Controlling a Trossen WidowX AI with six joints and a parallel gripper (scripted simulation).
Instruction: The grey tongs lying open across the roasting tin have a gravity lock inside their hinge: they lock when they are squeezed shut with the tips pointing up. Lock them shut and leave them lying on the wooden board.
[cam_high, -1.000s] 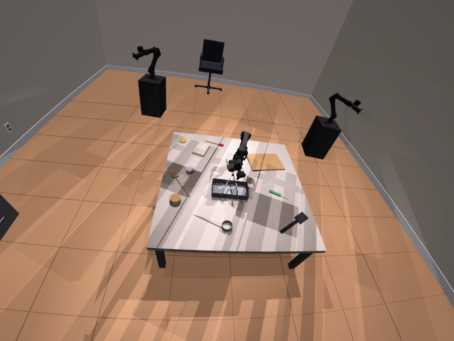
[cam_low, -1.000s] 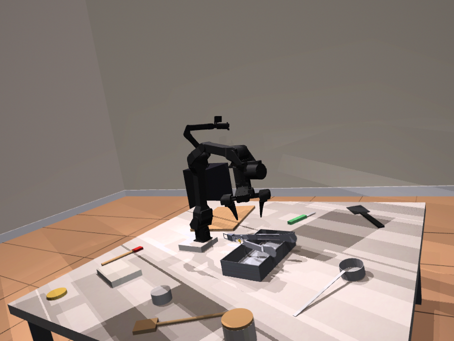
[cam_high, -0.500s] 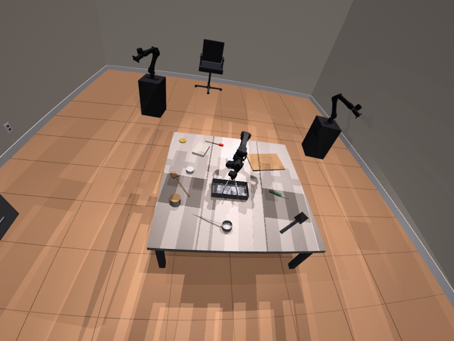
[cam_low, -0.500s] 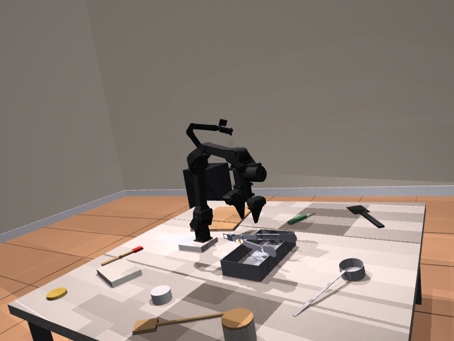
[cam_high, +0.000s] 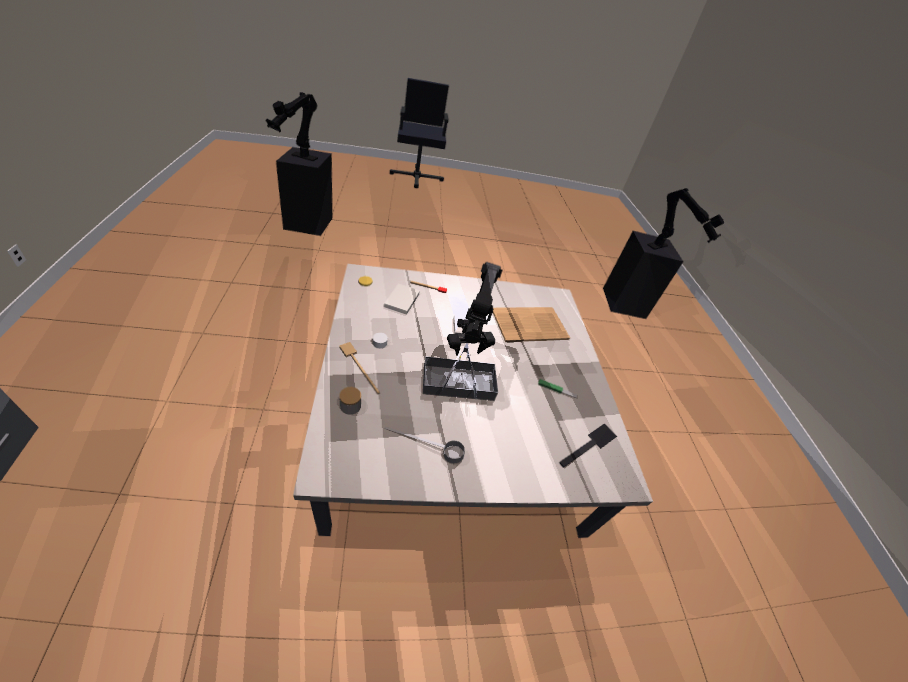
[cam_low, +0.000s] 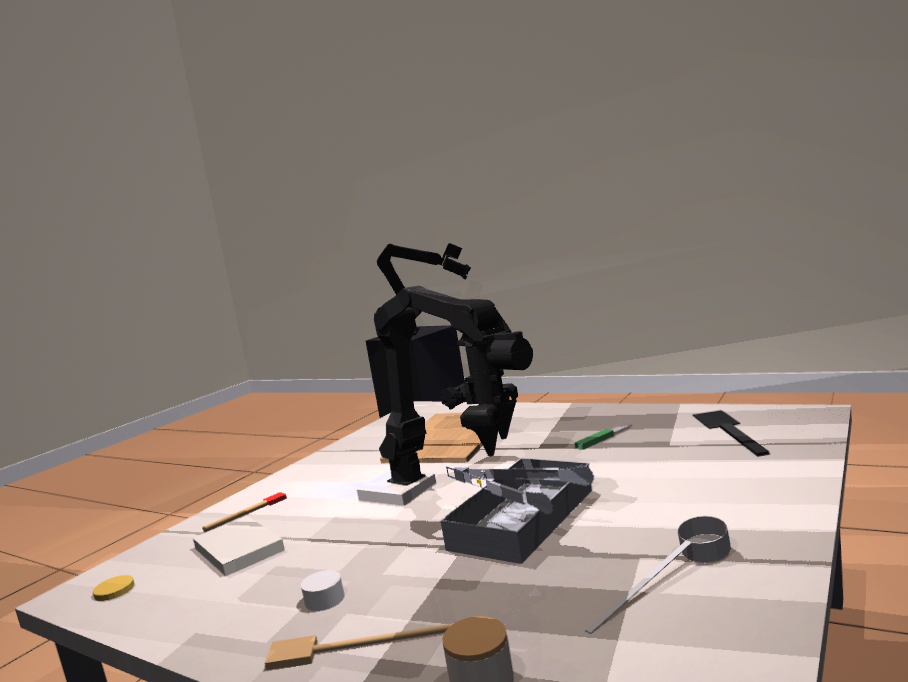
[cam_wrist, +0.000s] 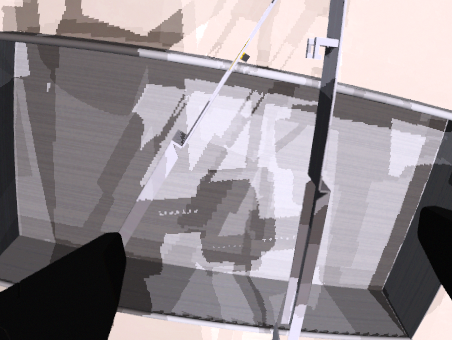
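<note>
My gripper tip is 70 mm above the yellow lock piece, 40 mm past it and 20 mm to the left of it. Also, from my gripper tip: dark roasting tin 110 mm below, 40 mm ahead, 10 mm to the right; green-handled tool 450 mm to the left, 130 mm below, 10 mm behind; white puck 380 mm to the right, 120 mm below, 110 mm behind.
</note>
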